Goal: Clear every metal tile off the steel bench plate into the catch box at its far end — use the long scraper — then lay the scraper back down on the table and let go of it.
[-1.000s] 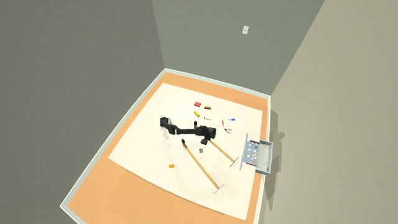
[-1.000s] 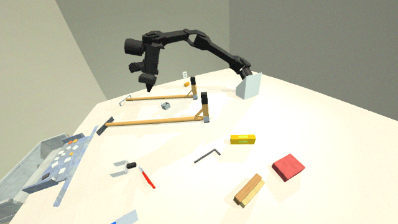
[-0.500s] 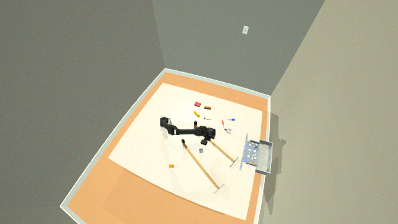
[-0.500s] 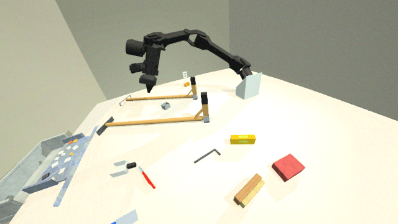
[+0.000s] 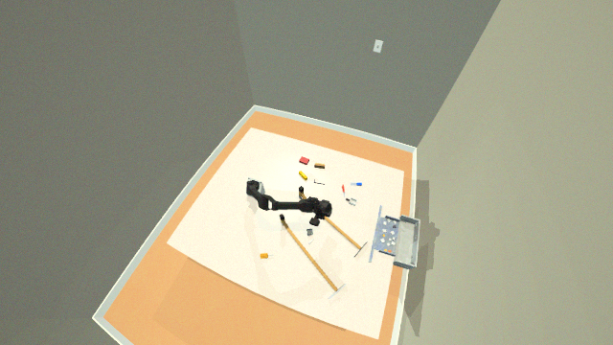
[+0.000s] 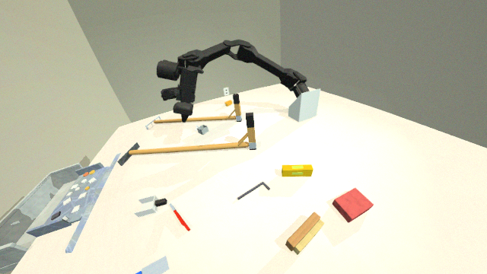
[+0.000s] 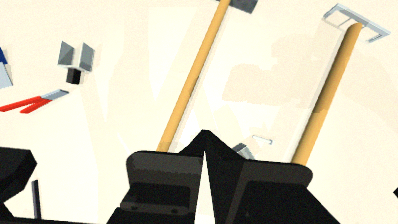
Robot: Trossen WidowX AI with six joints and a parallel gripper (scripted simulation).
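The long scraper lies 5 cm below my gripper tip, 4 cm to the left of it and 3 cm ahead of it. The rest, counted from my gripper tip: hex key 33 cm to the left, 16 cm behind, 11 cm below; red-handled tool 32 cm to the left, 10 cm below, 7 cm ahead; small grey box 11 cm below, 8 cm to the right, 6 cm behind.
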